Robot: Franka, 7 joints.
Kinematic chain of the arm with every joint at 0, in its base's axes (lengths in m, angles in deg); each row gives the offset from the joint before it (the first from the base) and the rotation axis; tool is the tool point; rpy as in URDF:
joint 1: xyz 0 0 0.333 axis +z
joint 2: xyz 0 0 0 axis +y
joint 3: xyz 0 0 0.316 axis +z
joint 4: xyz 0.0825 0 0 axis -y
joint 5: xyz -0.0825 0 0.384 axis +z
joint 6: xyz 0 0 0 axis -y
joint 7: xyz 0.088 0 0 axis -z
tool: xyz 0 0 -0.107 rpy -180 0 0
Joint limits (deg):
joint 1: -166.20..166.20
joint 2: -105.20..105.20
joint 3: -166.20..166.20
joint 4: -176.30..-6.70
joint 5: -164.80..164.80
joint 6: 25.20..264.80
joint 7: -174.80..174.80
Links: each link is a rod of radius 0.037 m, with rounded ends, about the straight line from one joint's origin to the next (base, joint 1, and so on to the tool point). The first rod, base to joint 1, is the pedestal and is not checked.
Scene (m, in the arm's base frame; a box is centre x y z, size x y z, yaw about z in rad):
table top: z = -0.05
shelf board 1: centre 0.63 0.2 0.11 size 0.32 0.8 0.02 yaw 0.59
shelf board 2: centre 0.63 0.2 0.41 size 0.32 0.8 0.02 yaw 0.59
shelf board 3: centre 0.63 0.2 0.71 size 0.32 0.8 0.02 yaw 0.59
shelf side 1: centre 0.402 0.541 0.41 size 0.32 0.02 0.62 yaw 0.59
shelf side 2: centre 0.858 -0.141 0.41 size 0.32 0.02 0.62 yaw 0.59
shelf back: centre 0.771 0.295 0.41 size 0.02 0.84 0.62 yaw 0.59
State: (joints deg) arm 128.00 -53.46 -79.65 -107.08 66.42 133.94 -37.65
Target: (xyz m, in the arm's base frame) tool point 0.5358 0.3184 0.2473
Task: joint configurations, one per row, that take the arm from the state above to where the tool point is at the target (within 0.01 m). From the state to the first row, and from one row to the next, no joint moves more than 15 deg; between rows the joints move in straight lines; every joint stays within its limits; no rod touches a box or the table.
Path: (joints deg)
1: 117.44 -62.92 -73.78 -119.31 64.61 126.20 -37.65
2: 106.87 -72.38 -67.91 -131.53 62.79 118.46 -37.65
3: 96.31 -81.84 -62.04 -143.76 60.98 110.72 -37.65
4: 97.15 -76.51 -76.05 -148.62 60.51 112.79 -37.65
5: 98.00 -71.17 -90.05 -153.48 60.04 114.86 -37.65
6: 98.84 -65.84 -104.06 -158.34 59.57 116.93 -37.65
7: 109.99 -66.85 -104.55 -146.75 61.28 122.65 -37.65
8: 121.13 -67.86 -105.04 -135.15 62.98 128.36 -37.65
9: 132.28 -68.87 -105.53 -123.56 64.69 134.08 -37.65
10: 143.43 -69.87 -106.01 -111.96 66.39 139.80 -37.65

